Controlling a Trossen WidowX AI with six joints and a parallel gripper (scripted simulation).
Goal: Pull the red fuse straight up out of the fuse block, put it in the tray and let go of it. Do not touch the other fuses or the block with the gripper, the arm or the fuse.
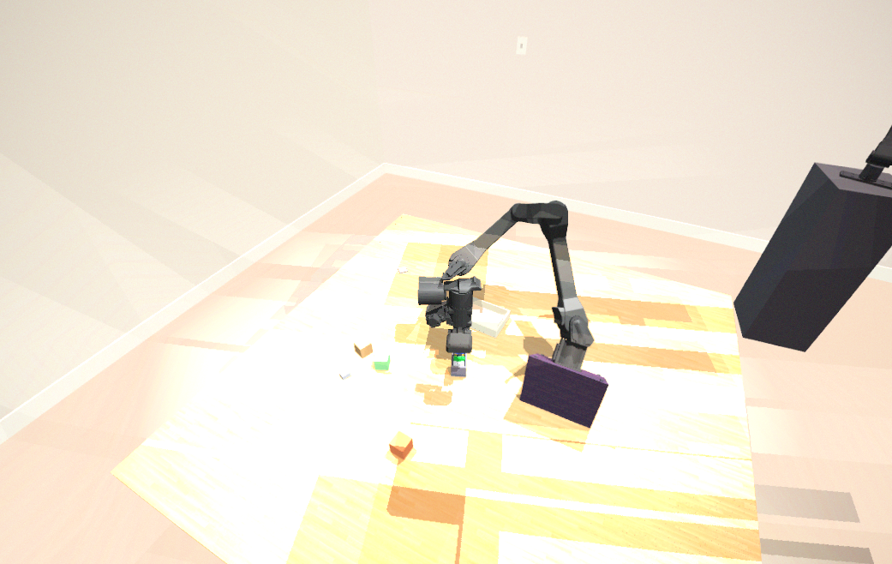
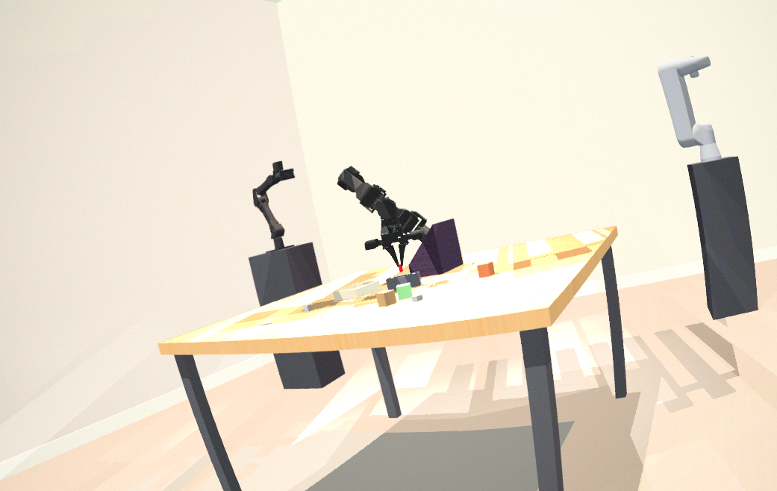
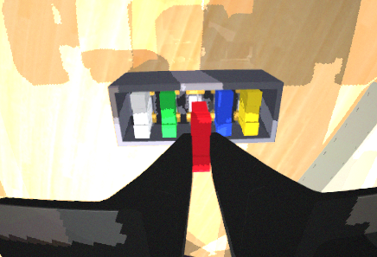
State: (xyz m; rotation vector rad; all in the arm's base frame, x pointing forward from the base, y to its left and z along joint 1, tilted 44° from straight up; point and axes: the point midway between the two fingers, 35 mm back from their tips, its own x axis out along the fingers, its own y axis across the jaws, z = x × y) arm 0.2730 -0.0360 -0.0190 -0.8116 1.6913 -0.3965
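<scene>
The green fuse lies 5 cm below my gripper tip, 2 cm to the left of it and 1 cm behind it. From my gripper tip the other things lie so: red fuse: 1 cm below; yellow fuse: 5 cm below, 3 cm to the right, 1 cm ahead; blue fuse: 5 cm below, 2 cm to the right, 1 cm ahead.
</scene>
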